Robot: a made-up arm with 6 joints.
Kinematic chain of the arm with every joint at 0, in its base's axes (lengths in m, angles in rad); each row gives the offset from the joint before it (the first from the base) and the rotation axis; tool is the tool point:
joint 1: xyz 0 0 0.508 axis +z
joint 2: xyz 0 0 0 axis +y
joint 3: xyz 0 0 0.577 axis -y
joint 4: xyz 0 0 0 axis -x
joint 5: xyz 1.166 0 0 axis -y
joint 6: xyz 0 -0.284 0 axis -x
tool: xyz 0 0 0
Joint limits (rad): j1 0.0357..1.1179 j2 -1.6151..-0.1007 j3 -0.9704..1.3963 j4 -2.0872..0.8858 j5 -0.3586..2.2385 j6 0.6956..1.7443
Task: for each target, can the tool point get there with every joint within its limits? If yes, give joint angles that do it. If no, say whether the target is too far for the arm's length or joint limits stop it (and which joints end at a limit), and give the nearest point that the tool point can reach.
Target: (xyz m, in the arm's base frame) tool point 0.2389 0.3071 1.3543
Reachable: yes | joints 0.7795 -1.3683 -0.4782 -1.7495 0.3524 1.0010
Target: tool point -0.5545 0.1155 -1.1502
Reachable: no: joint limits stop it (at a limit: joint 1, joint 2, joint 3) | nearest point 0.1268 0.4836 0.0190 | short by 1.402 m
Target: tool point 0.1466 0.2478 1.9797
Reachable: yes | joints 1.0346 -0.6573 0.5895 -1.5727 0.9485 0.8043
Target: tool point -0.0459 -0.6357 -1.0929
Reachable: no: joint limits stop it (at a limit: joint 1, joint 2, joint 3) | nearest point 0.5000 -0.0986 0.0240 | short by 1.354 m
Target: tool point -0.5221 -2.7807 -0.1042
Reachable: no: too far | nearest point -0.6029 -1.6644 0.4211 | short by 1.236 m
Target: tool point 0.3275 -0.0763 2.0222
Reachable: yes | joints 0.6155 -0.5983 0.3734 0.4839 -0.0979 1.0359
